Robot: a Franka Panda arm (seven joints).
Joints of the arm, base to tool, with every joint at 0 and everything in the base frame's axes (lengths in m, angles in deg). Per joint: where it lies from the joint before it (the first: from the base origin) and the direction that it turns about. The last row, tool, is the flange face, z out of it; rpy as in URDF.
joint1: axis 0 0 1 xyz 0.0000 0.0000 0.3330
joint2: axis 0 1 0 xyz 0.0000 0.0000 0.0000
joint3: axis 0 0 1 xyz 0.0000 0.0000 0.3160
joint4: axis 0 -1 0 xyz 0.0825 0.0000 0.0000
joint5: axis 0 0 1 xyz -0.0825 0.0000 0.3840
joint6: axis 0 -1 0 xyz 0.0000 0.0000 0.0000
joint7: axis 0 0 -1 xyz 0.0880 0.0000 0.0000
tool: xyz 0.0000 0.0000 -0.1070 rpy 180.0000 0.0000 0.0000
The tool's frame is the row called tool.
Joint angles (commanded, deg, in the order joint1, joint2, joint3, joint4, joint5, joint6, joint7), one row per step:
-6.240 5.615 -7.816 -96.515 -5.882 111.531 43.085
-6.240 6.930 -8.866 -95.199 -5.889 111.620 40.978
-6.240 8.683 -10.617 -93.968 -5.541 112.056 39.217
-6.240 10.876 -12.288 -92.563 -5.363 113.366 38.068
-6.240 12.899 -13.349 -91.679 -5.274 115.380 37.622
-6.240 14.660 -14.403 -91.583 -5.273 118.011 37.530
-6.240 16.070 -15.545 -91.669 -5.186 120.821 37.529
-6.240 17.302 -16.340 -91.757 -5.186 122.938 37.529
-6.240 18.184 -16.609 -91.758 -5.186 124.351 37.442
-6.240 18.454 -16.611 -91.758 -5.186 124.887 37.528
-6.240 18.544 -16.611 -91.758 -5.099 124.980 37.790
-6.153 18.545 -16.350 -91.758 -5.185 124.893 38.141
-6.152 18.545 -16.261 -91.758 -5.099 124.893 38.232
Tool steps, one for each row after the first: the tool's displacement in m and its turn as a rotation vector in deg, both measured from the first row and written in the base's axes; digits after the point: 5 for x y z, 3 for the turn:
0.00428 -0.01128 -0.00215 -0.609 0.276 1.053
0.00833 -0.02919 -0.00902 -0.999 0.626 1.051
0.01519 -0.04676 -0.01758 -1.812 0.400 0.694
0.02309 -0.05835 -0.02788 -2.676 -0.242 0.370
0.02909 -0.06979 -0.04108 -3.602 -0.991 -0.192
0.03302 -0.08180 -0.05152 -4.559 -2.108 -0.914
0.03625 -0.09025 -0.06150 -5.334 -2.729 -1.345
0.03955 -0.09335 -0.06856 -5.811 -3.136 -1.283
0.04099 -0.09353 -0.07060 -5.947 -3.386 -1.282
0.04137 -0.09352 -0.07146 -5.852 -3.466 -1.552
0.04263 -0.09007 -0.07188 -5.748 -3.447 -1.540
0.04300 -0.08915 -0.07198 -5.629 -3.502 -1.576

